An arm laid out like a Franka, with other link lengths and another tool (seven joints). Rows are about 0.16 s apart.
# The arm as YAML. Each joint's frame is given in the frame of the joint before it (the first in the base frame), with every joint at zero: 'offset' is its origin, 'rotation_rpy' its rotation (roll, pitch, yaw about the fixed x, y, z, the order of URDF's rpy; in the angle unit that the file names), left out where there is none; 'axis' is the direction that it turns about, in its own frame. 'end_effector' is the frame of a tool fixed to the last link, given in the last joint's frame.
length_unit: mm
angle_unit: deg
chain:
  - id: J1
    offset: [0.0, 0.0, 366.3]
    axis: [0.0, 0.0, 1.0]
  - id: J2
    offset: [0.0, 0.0, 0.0]
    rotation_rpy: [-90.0, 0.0, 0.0]
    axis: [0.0, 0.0, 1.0]
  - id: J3
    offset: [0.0, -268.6, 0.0]
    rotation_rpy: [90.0, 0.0, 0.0]
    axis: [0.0, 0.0, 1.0]
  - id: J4
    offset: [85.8, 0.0, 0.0]
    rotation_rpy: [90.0, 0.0, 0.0]
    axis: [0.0, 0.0, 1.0]
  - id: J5
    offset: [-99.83, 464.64, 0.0]
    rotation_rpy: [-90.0, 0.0, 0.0]
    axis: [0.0, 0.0, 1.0]
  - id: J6
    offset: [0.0, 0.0, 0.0]
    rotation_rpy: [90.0, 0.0, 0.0]
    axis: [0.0, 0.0, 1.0]
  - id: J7
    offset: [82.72, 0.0, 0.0]
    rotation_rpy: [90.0, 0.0, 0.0]
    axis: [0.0, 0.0, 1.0]
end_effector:
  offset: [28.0, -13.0, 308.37]
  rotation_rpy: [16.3, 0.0, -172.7]
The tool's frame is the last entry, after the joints.
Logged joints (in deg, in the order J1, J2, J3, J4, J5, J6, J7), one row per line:
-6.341, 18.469, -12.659, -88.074, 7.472, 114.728, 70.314
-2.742, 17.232, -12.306, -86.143, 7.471, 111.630, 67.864
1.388, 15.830, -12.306, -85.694, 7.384, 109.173, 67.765
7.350, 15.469, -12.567, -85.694, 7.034, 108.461, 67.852
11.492, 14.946, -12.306, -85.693, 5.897, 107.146, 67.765
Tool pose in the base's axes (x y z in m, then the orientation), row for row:
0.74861, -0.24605, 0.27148, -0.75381, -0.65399, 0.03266, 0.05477
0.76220, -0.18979, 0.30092, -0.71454, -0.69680, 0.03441, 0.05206
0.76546, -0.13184, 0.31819, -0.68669, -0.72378, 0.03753, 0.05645
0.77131, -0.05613, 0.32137, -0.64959, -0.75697, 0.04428, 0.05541
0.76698, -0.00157, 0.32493, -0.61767, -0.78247, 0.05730, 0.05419
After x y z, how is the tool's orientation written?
As a quaternion, x y z w.
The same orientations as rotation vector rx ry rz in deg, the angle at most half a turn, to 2 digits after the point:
-131.15, -113.78, 5.68
-124.52, -121.43, 6.00
-119.35, -125.80, 6.52
-112.97, -131.65, 7.70
-107.50, -136.18, 9.97

